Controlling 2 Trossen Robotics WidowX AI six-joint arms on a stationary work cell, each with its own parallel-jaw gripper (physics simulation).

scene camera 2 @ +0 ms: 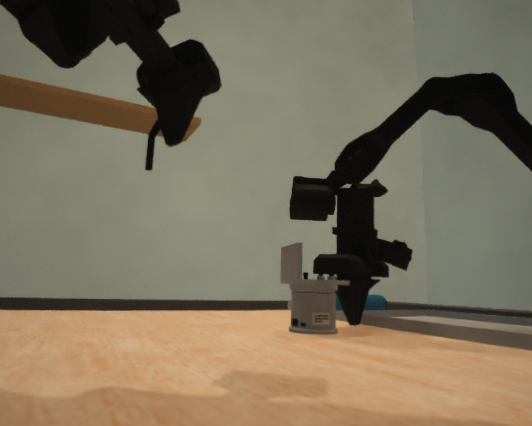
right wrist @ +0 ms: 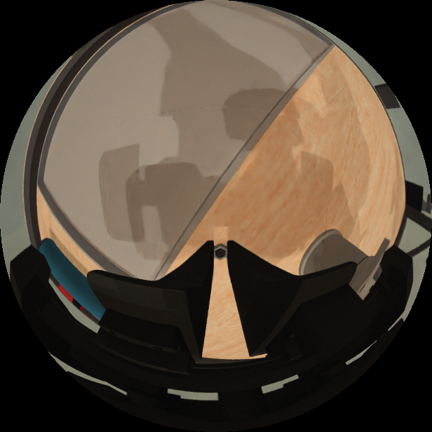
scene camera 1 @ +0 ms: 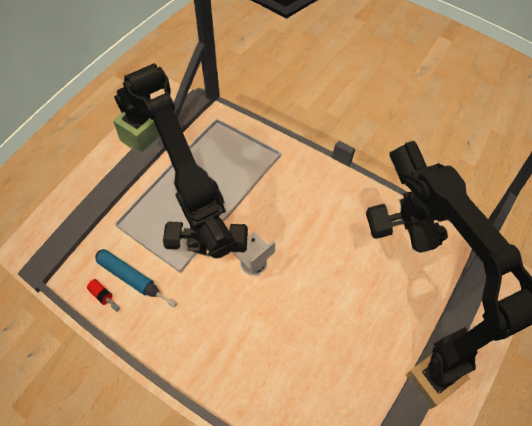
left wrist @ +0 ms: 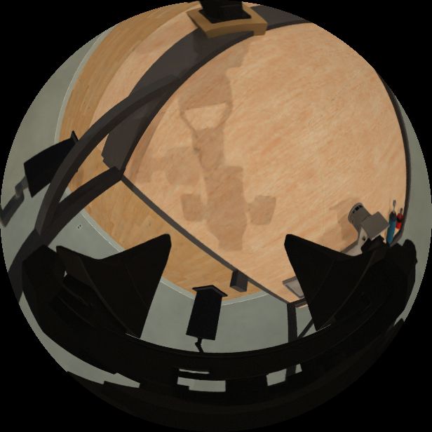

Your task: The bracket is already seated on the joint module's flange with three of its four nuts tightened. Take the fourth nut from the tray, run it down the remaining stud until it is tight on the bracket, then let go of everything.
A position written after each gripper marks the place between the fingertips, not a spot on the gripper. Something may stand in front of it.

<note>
In view: the left gripper (scene camera 2: 135, 108), the right gripper (scene camera 2: 354, 325) and a grey joint module (scene camera 2: 313, 306).
The grey joint module also shows in the right wrist view (right wrist: 330, 248). The left gripper is seen too in scene camera 1 (scene camera 1: 405, 222) and in the left wrist view (left wrist: 229, 240). The right gripper also shows in the right wrist view (right wrist: 219, 246) and in scene camera 1 (scene camera 1: 208, 254).
</note>
